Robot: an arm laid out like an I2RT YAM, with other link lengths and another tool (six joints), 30 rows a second.
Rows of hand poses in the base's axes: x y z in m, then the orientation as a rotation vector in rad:
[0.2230 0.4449 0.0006 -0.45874 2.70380 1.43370]
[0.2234 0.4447 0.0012 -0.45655 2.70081 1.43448]
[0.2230 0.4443 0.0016 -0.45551 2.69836 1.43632]
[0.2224 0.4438 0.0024 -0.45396 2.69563 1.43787]
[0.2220 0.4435 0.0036 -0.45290 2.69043 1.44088]
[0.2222 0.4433 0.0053 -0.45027 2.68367 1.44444]
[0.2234 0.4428 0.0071 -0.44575 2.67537 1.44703]
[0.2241 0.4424 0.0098 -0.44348 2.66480 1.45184]
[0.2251 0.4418 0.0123 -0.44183 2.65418 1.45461]
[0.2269 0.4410 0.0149 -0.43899 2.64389 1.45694]
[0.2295 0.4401 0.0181 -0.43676 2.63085 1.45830]
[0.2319 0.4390 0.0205 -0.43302 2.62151 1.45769]
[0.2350 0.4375 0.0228 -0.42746 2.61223 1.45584]
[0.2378 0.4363 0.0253 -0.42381 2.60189 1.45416]
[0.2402 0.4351 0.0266 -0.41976 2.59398 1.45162]
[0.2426 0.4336 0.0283 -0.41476 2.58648 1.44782]
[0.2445 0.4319 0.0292 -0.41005 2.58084 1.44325]
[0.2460 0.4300 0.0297 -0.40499 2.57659 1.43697]
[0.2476 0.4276 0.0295 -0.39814 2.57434 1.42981]
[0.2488 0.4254 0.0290 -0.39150 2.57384 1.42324]
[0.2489 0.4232 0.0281 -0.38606 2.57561 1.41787]
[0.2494 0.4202 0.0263 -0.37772 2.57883 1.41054]
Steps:
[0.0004 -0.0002 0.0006 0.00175 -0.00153 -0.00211]
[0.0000 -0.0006 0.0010 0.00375 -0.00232 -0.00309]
[-0.0006 -0.0011 0.0018 0.00574 -0.00337 -0.00455]
[-0.0010 -0.0014 0.0030 0.00951 -0.00567 -0.00611]
[-0.0008 -0.0016 0.0047 0.01428 -0.00860 -0.00900]
[0.0004 -0.0021 0.0065 0.01932 -0.01285 -0.01377]
[0.0011 -0.0025 0.0092 0.02638 -0.01809 -0.01729]
[0.0021 -0.0031 0.0117 0.03244 -0.02448 -0.02089]
[0.0039 -0.0039 0.0143 0.03821 -0.03060 -0.02524]
[0.0065 -0.0048 0.0175 0.04471 -0.03940 -0.03025]
[0.0089 -0.0059 0.0199 0.04866 -0.04610 -0.03557]
[0.0120 -0.0074 0.0222 0.05206 -0.05305 -0.04235]
[0.0148 -0.0086 0.0247 0.05595 -0.06105 -0.04818]
[0.0172 -0.0098 0.0260 0.05835 -0.06757 -0.05376]
[0.0196 -0.0113 0.0277 0.05997 -0.07423 -0.06013]
[0.0215 -0.0130 0.0286 0.06035 -0.07993 -0.06595]
[0.0230 -0.0149 0.0291 0.05926 -0.08538 -0.07200]
[0.0246 -0.0173 0.0289 0.05687 -0.08941 -0.07882]
[0.0258 -0.0195 0.0284 0.05398 -0.09183 -0.08484]
[0.0259 -0.0217 0.0275 0.05063 -0.09213 -0.08911]
[0.0264 -0.0247 0.0257 0.04573 -0.09173 -0.09527]

